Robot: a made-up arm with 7 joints.
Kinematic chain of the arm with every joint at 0, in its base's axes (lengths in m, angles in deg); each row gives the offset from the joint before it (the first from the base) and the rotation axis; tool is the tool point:
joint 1: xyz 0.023 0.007 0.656 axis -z
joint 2: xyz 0 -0.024 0.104 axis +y
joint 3: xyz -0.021 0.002 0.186 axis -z
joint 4: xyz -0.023 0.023 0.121 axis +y
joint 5: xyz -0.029 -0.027 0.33 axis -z
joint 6: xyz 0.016 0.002 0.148 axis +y
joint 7: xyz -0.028 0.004 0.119 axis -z
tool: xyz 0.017 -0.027 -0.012
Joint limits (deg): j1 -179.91..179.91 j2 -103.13..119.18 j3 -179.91..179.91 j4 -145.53..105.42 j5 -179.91..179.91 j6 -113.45..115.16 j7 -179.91..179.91
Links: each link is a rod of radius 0.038 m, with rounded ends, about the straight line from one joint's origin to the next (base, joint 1, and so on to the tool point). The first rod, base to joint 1, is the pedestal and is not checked.
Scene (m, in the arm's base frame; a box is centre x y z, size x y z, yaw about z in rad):
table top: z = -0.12
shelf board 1: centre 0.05 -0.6 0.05 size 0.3 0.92 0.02 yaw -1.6
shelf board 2: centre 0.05 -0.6 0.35 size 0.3 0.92 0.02 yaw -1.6
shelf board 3: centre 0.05 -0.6 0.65 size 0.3 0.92 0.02 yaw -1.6
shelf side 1: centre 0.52 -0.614 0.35 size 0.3 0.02 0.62 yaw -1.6
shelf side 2: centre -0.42 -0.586 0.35 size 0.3 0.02 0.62 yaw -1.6
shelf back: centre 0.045 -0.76 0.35 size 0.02 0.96 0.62 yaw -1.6
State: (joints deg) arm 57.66 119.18 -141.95 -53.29 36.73 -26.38 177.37
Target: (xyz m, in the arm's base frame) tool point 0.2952 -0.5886 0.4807
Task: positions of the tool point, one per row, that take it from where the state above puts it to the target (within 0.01 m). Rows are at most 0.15 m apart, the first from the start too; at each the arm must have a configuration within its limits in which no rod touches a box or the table.
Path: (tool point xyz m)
1: -0.1234 -0.3879 0.1732
2: -0.1130 -0.2778 0.1804
3: -0.0044 -0.3444 0.2493
4: 0.1108 -0.3660 0.3247
5: 0.2175 -0.3464 0.4029
6: 0.3038 -0.2941 0.4807
7: 0.3112 -0.3980 0.4732
8: 0.3063 -0.4987 0.4748
9: 0.2952 -0.5886 0.4807

